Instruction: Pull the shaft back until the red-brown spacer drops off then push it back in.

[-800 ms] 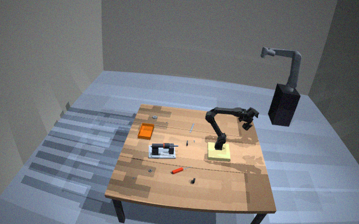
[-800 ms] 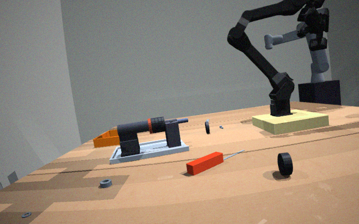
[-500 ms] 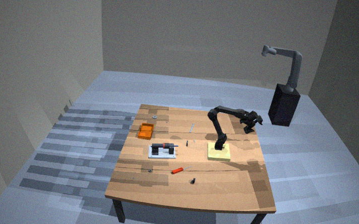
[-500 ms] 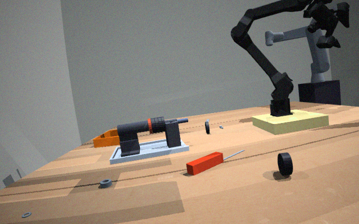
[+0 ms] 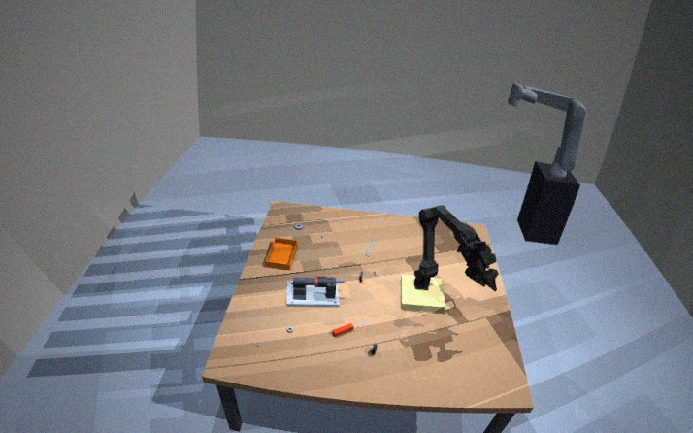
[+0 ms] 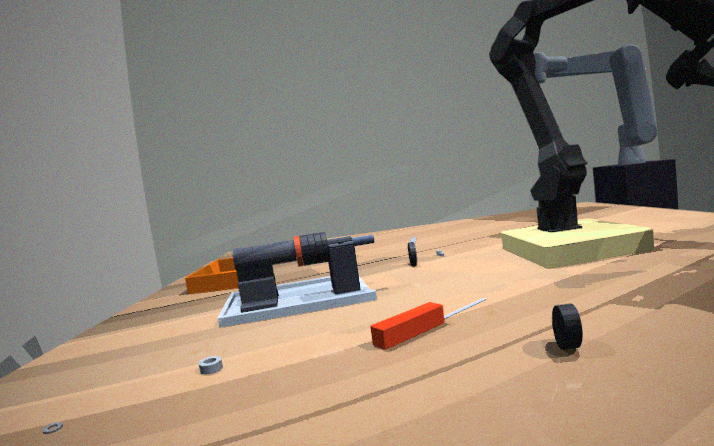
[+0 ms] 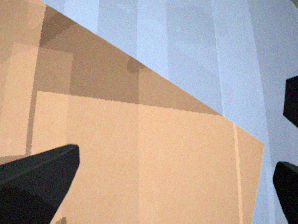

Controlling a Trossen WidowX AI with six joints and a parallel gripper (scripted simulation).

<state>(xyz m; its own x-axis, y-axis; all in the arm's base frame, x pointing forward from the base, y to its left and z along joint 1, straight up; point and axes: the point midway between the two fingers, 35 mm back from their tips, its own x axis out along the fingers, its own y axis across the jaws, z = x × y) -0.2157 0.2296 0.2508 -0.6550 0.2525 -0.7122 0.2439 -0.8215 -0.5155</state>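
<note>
Right now my gripper tip is 690 mm short of the shaft, 130 mm to the left of it and 180 mm above it. Round my gripper tip: orange tray (930 mm ahead, 370 mm to the right, 250 mm below); then red-brown spacer (720 mm ahead, 130 mm to the right, 180 mm below); then dark spacer (690 mm ahead, 130 mm to the right, 180 mm below).
</note>
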